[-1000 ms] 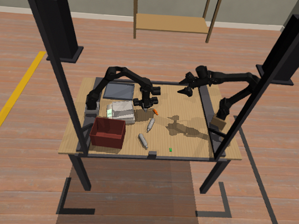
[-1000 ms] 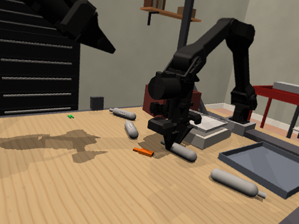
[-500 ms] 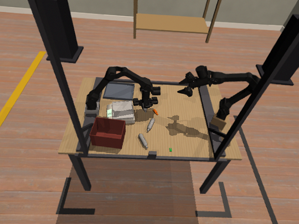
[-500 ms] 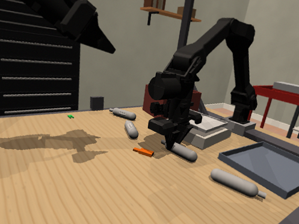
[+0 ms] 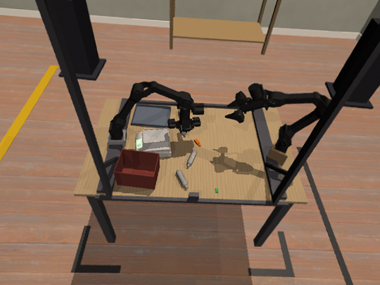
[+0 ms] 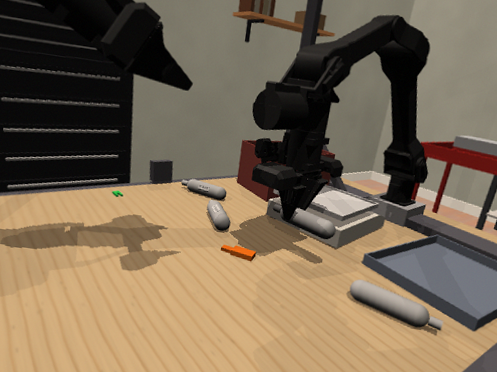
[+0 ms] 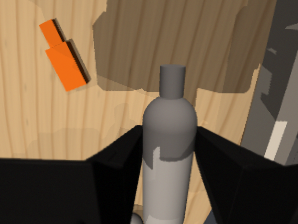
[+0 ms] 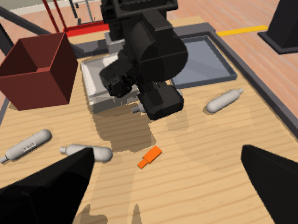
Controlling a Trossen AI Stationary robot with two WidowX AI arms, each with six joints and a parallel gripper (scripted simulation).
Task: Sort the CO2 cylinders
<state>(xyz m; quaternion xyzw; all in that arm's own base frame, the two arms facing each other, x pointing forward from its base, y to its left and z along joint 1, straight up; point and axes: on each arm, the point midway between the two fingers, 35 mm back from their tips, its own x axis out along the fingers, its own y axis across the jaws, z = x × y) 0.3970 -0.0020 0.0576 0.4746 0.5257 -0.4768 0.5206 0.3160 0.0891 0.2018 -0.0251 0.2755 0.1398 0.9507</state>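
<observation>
Right now my left hand is 20 mm past the small orange piece, 100 mm to the left of it and 100 mm above it. From my left hand the other things lie so: grey tray: 180 mm ahead, 230 mm to the left, 90 mm below; small green piece: 340 mm behind, 210 mm to the right, 100 mm below; red scrap bin: 290 mm behind, 210 mm to the left, 70 mm below.
</observation>
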